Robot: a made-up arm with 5 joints.
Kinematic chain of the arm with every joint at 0, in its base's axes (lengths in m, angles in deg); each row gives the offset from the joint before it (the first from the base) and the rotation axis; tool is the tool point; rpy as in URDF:
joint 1: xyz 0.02 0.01 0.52 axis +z
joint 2: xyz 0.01 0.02 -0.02 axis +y
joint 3: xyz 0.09 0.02 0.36 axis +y
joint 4: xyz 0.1 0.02 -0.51 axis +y
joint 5: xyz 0.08 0 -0.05 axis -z
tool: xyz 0.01 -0.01 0 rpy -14.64 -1.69 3.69
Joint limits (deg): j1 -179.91..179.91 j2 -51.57..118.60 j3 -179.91..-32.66 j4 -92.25..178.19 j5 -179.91..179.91
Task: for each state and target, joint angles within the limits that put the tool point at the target. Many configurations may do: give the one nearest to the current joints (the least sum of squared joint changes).
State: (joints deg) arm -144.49 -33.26 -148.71 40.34 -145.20
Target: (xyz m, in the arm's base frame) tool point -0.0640 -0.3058 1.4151
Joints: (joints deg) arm -117.97 -9.24 -132.21 42.77 -145.34
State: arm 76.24 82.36 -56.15 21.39 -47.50
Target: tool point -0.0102 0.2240 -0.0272
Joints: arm 81.72 66.16 -34.10 20.39 -47.90
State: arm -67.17 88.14 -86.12 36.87 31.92
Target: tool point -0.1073 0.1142 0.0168
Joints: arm -23.06 98.40 -32.66 57.78 36.34
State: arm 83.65 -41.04 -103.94 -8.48 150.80
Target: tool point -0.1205 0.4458 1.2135
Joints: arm 99.84 -17.54 -91.61 -5.94 151.28
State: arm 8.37 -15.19 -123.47 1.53 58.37
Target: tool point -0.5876 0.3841 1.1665
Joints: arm -27.75 -51.57 -169.27 42.04 11.96
